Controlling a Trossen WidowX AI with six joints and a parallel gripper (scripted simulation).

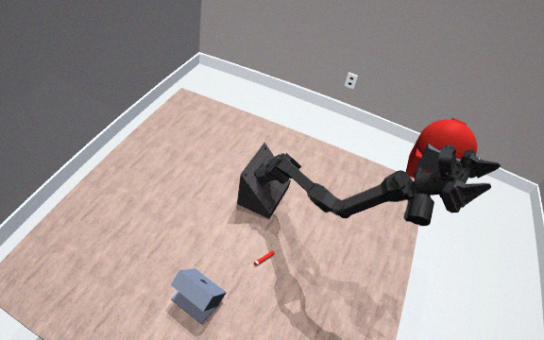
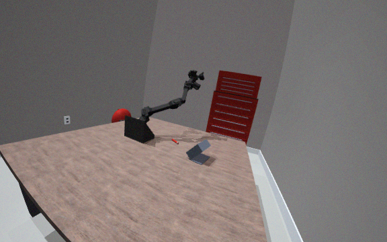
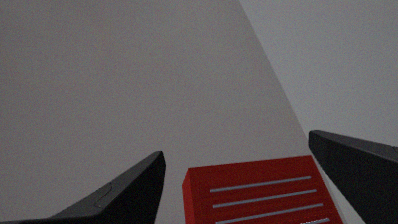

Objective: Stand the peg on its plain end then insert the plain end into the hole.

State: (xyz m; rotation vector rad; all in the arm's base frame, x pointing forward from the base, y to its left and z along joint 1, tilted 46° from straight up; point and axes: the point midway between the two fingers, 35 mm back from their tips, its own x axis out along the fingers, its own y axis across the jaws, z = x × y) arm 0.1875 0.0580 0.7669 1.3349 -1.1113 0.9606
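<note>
Now: gripper tip 64 cm above the red peg, 45 cm to the left of it and 10 cm short of it. Also, from my gripper tip: sloped panel (59 cm below, 55 cm to the right, 32 cm ahead).
</note>
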